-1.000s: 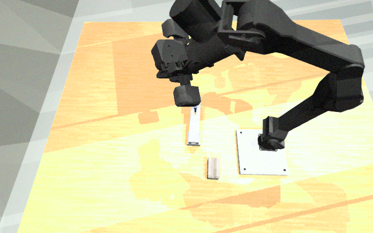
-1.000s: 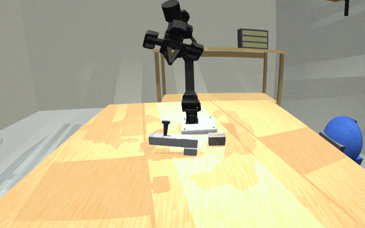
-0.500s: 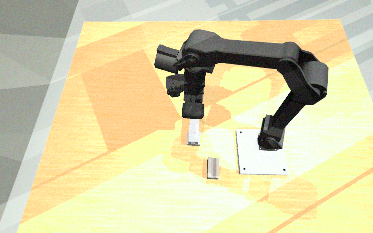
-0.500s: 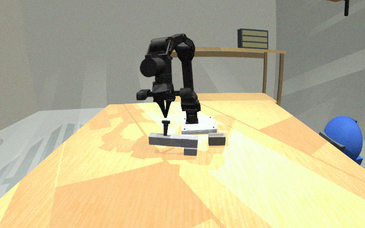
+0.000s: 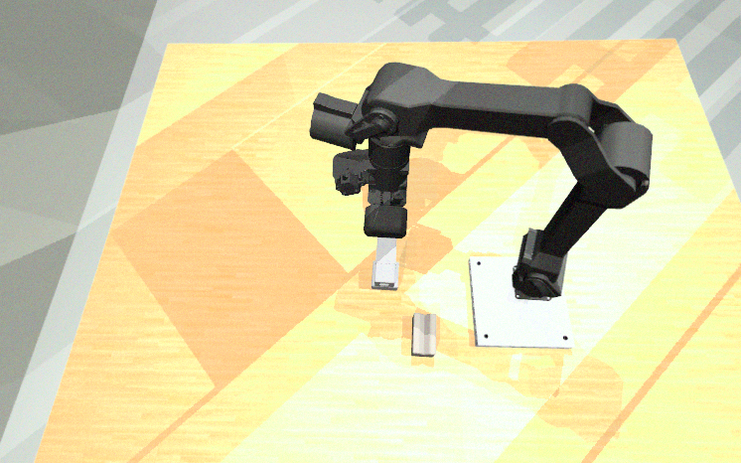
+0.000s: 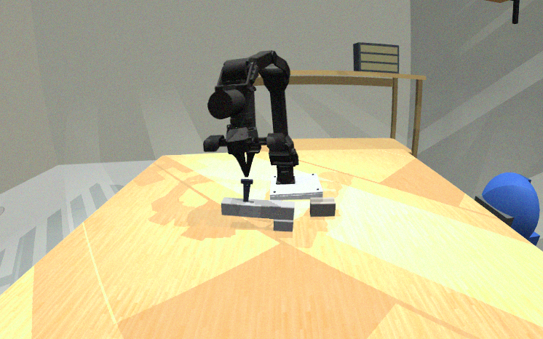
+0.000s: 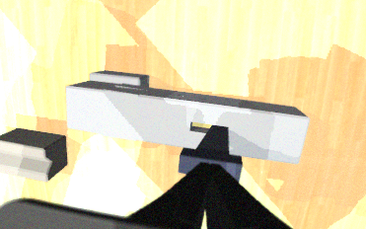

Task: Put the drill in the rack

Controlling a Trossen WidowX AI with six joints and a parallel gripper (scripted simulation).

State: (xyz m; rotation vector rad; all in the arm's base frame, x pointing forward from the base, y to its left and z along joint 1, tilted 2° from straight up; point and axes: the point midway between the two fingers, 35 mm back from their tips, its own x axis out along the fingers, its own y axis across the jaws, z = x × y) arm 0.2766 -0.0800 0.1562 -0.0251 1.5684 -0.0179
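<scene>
Now: the dark key 40 mm below my gripper tip. Round my gripper tip: grey rack (190 mm to the left, 120 mm below, 80 mm behind); drill (90 mm below, 50 mm to the left); grey housing (100 mm below, 30 mm to the left).
</scene>
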